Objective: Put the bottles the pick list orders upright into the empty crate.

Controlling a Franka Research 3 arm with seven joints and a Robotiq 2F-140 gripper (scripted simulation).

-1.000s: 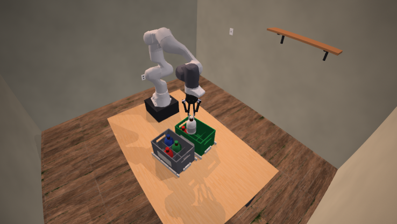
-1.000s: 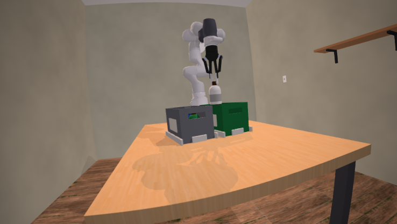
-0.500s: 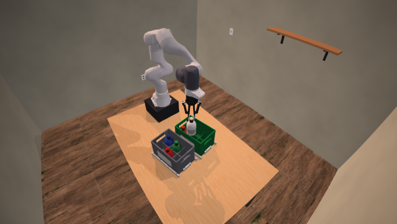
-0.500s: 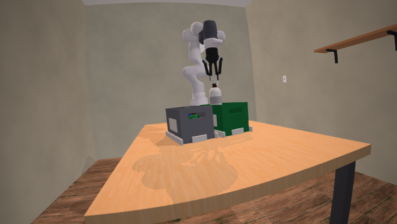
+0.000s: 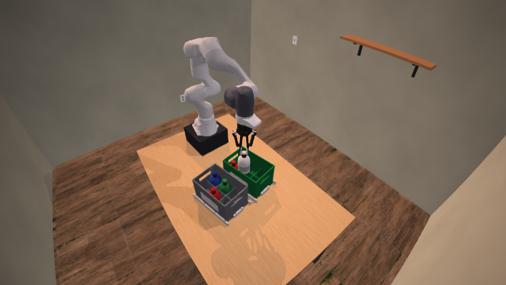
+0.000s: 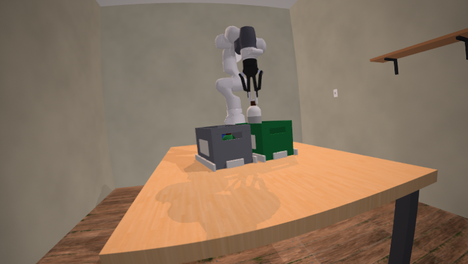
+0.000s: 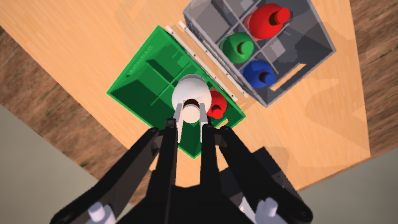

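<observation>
The white-labelled bottle is 80 mm below my hand. Round my hand: green crate (220 mm below, 40 mm to the left, 10 mm behind); then blue-label bottle (220 mm below, 160 mm to the right, 80 mm behind); then green-label bottle (220 mm below, 150 mm to the right, 10 mm ahead).
</observation>
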